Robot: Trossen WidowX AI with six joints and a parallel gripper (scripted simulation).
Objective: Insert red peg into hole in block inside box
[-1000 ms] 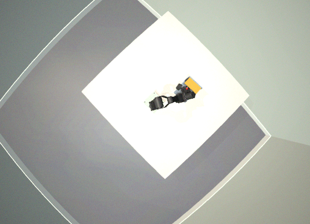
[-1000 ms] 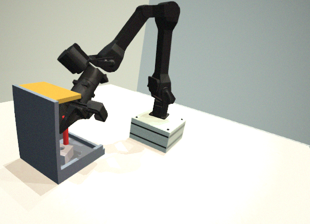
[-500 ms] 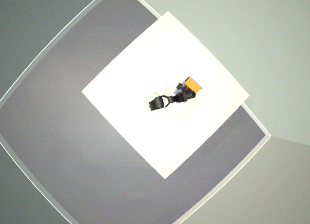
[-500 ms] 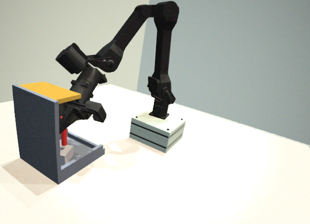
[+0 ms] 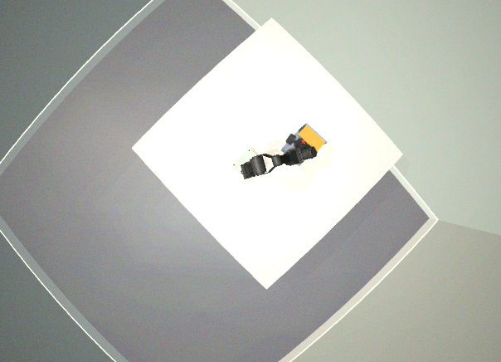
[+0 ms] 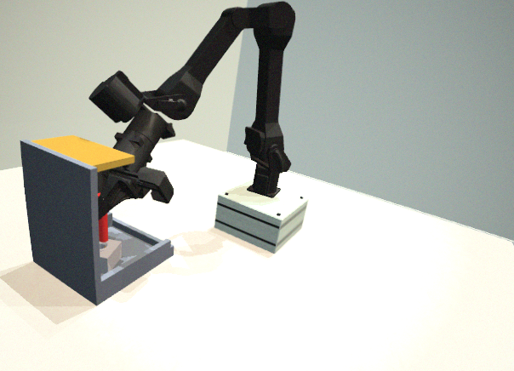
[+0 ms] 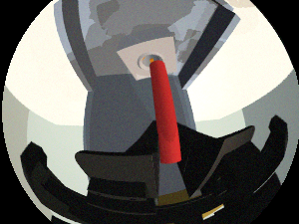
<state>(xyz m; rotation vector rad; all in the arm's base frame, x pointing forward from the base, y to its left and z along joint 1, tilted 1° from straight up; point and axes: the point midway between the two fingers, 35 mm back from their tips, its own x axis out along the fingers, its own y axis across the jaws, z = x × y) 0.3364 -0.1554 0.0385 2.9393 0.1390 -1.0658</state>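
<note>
The orange roof is 10 mm behind my gripper tip, 20 mm to the right of it and 100 mm above it. From my gripper tip the other things lie so: red peg 30 mm behind, 10 mm below.
</note>
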